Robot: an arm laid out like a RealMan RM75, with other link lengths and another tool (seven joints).
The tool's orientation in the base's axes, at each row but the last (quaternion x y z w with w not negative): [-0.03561, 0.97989, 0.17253, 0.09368]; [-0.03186, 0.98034, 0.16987, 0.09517]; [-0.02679, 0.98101, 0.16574, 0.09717]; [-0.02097, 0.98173, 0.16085, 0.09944]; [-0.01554, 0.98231, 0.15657, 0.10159]
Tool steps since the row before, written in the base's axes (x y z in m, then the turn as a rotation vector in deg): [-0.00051, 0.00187, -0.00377, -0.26, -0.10, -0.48]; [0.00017, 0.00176, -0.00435, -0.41, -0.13, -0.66]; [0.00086, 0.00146, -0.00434, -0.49, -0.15, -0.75]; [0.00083, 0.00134, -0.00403, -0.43, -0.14, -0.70]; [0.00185, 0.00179, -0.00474, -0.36, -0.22, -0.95]
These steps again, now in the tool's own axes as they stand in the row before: [0.00117, 0.00056, 0.00404, 0.35, -0.23, 0.36]; [0.00064, 0.00022, 0.00465, 0.54, -0.30, 0.49]; [-0.00001, -0.00008, 0.00466, 0.63, -0.34, 0.56]; [-0.00001, -0.00005, 0.00433, 0.56, -0.32, 0.52]; [-0.00084, 0.00014, 0.00533, 0.55, -0.48, 0.75]
